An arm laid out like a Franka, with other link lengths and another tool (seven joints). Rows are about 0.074 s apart.
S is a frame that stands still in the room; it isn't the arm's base.
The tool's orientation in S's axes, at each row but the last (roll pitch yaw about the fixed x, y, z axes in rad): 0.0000, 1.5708, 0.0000; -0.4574, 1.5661, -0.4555; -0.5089, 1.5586, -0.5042; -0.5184, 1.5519, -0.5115; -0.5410, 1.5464, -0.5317; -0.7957, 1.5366, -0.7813; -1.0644, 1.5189, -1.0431; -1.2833, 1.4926, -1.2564
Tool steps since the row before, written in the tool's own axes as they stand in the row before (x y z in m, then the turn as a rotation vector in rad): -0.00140, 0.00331, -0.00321, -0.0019, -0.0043, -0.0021; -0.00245, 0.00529, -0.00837, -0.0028, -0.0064, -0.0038; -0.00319, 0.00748, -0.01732, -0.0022, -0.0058, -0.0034; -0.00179, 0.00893, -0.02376, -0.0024, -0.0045, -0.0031; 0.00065, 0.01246, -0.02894, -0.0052, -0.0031, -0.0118; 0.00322, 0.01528, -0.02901, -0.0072, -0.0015, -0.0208; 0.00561, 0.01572, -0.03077, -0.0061, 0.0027, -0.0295; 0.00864, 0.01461, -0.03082, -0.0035, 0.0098, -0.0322
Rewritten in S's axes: -0.00321, 0.00331, 0.00140, -0.0021, -0.0043, 0.0019; -0.00839, 0.00528, 0.00240, -0.0038, -0.0064, 0.0028; -0.01739, 0.00742, 0.00296, -0.0034, -0.0058, 0.0022; -0.02385, 0.00878, 0.00132, -0.0031, -0.0045, 0.0024; -0.02903, 0.01218, -0.00141, -0.0119, -0.0031, 0.0050; -0.02914, 0.01477, -0.00429, -0.0209, -0.0016, 0.0067; -0.03093, 0.01478, -0.00709, -0.0297, 0.0023, 0.0052; -0.03097, 0.01307, -0.01039, -0.0325, 0.0091, 0.0020
